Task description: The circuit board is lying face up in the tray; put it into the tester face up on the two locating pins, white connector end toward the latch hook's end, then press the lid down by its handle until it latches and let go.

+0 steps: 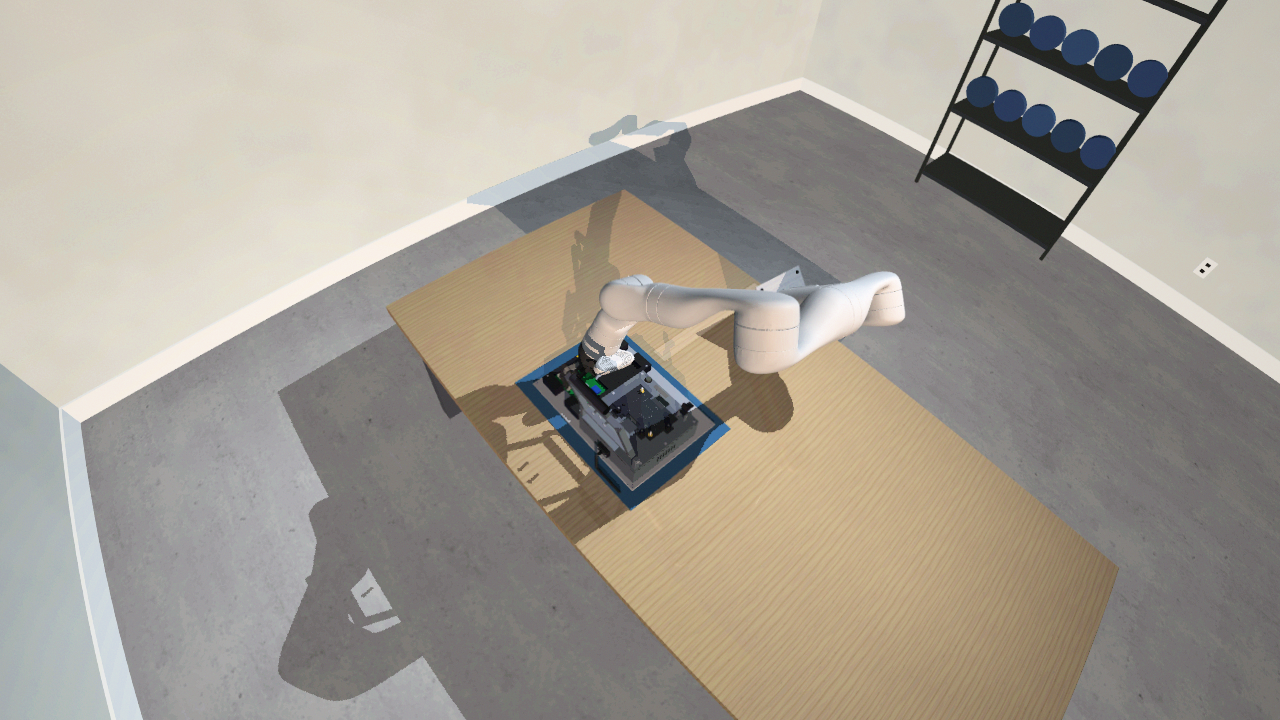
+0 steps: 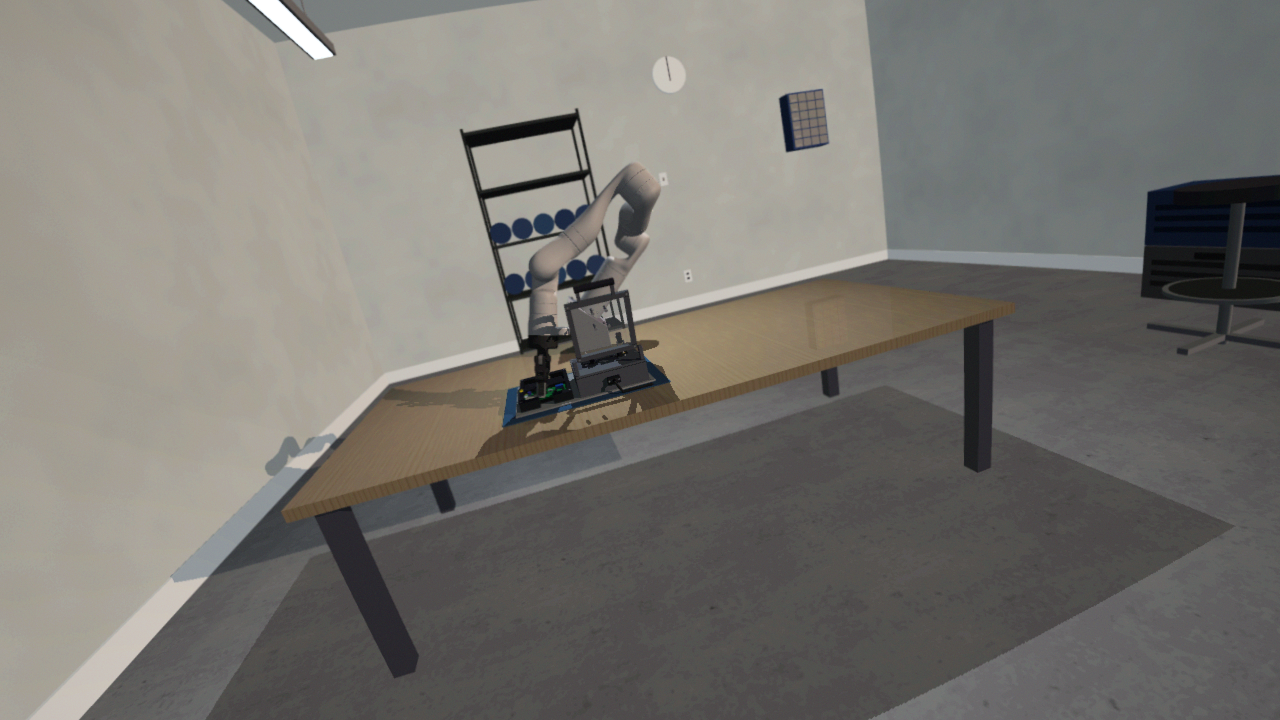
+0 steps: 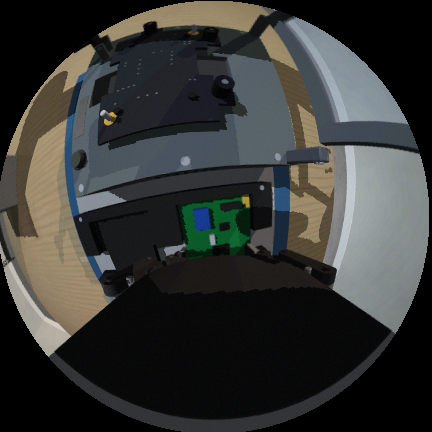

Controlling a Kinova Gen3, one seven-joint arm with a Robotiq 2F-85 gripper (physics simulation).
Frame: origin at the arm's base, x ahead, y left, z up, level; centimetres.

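Seen in the pictures: gripper, fingertip midpoint: (image 2: 542, 395) (image 3: 217, 253).
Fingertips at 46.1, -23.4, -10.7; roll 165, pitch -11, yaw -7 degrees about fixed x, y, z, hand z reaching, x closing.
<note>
A point is followed by its place in that frame, as x, y, z.
The green circuit board (image 3: 215, 225) (image 1: 587, 386) (image 2: 542, 390) {42.6, -24.5, -9.9} lies face up in the black tray (image 3: 128, 233) {37.3, -18.6, -10.4} beside the grey tester (image 3: 241, 132) {48.8, -12.1, -6.2} (image 1: 645, 429) {46.7, -2.1, -5.3} (image 2: 609, 372) {54.3, -6.6, -7.1}. The tester's lid (image 2: 592, 326) {56.2, -8.4, 5.3} stands upright and open, with its dark handle (image 2: 595, 285) {59.0, -6.0, 14.6} on top. One brass locating pin (image 3: 109, 116) {40.4, -9.5, -4.9} shows on the tester's black bed. My gripper (image 3: 217, 253) {46.1, -23.4, -10.7} (image 2: 542, 369) is down at the tray, with its fingers on both sides of the board's near end and closed against its edges. My own gripper body hides the fingertips.
Tray and tester stand on a blue mat (image 3: 281, 189) {56.2, -17.9, -12.0} (image 1: 689, 456) {41.5, 6.7, -12.0} near the edge of the wooden table (image 1: 850, 537) {31.8, 44.0, -12.1} (image 2: 805, 330) {50.7, 51.3, -12.2}. A grey bar (image 3: 308, 155) {52.3, -14.2, -3.6} sticks out from the tester's right side. A black shelf rack (image 1: 1065, 223) (image 2: 475, 179) stands by the wall.
</note>
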